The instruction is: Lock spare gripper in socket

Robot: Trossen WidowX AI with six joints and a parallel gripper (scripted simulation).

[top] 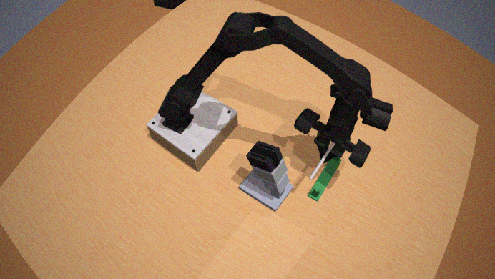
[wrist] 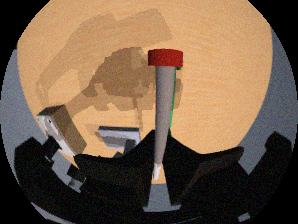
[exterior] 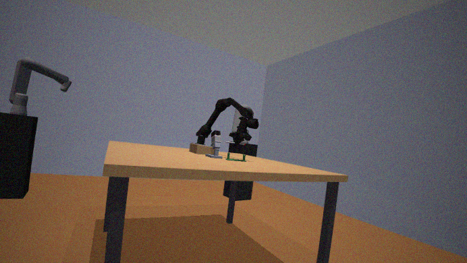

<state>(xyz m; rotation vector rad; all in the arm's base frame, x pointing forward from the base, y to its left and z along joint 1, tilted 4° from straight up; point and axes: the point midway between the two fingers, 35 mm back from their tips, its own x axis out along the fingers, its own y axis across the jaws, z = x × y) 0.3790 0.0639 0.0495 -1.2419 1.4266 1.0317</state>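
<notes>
My gripper tip is now 90 mm past the grey mount, 90 mm to the left of it and 30 mm above it. Round my gripper tip: spare gripper 100 mm behind, 90 mm to the right, 40 mm above; green bracket 20 mm ahead, 60 mm below.
</notes>
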